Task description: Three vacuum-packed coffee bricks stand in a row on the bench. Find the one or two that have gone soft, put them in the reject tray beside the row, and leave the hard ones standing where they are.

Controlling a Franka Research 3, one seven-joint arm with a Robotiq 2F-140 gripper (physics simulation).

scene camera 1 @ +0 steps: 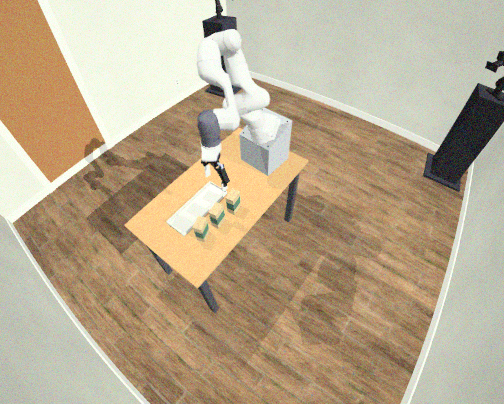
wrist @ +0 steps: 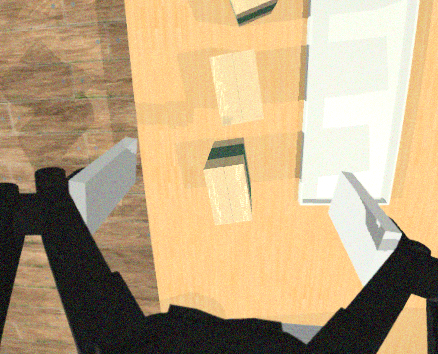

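Three tan-topped coffee bricks with green bands stand upright in a row: the one nearest the robot base (scene camera 1: 233,201) (wrist: 230,195), the middle one (scene camera 1: 217,215) (wrist: 237,87) and the far one (scene camera 1: 201,228) (wrist: 254,9), partly cut off in the wrist view. The white reject tray (scene camera 1: 187,216) (wrist: 345,110) lies beside the row, with shadows across its bare floor. My gripper (scene camera 1: 216,180) (wrist: 235,176) is open and empty, above the base end of the tray and row. In the wrist view the nearest brick shows between its spread fingers, well below them. Softness cannot be told by look.
The wooden bench (scene camera 1: 175,252) (wrist: 200,265) has an edge along the row's side away from the tray. The grey robot base block (scene camera 1: 265,150) stands at the bench's back end. Black stands (scene camera 1: 457,135) (scene camera 1: 220,25) are on the floor beyond.
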